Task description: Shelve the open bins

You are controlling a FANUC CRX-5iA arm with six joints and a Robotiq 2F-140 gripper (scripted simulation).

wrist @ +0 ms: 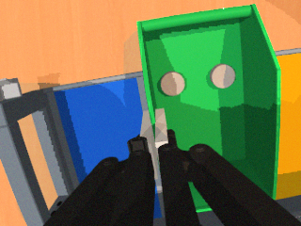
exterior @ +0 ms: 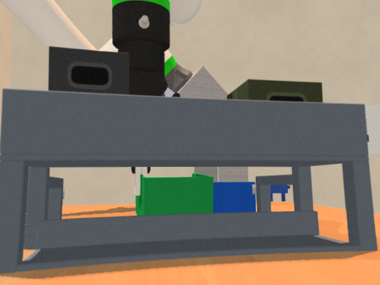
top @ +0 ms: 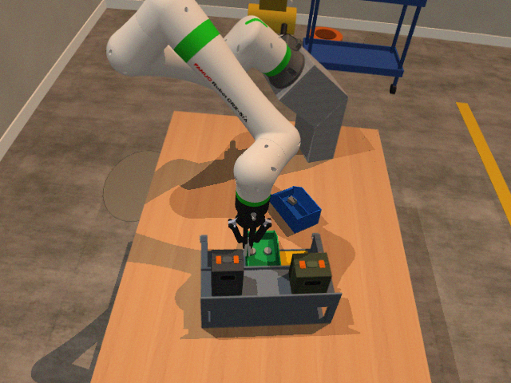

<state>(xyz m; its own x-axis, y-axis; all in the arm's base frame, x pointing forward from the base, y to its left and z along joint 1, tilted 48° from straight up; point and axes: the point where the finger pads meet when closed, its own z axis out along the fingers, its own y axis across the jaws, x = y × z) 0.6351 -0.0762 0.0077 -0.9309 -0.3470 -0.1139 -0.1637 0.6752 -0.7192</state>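
Right now the green bin is 20 mm behind my hand, 50 mm to the left of it and 40 mm below it. The rest, counted from my hand: black box: 150 mm ahead, 40 mm to the right, 70 mm above; then olive box: 120 mm ahead, 190 mm to the left, 60 mm above; then blue bin: 250 mm behind, 140 mm to the left, 50 mm below.
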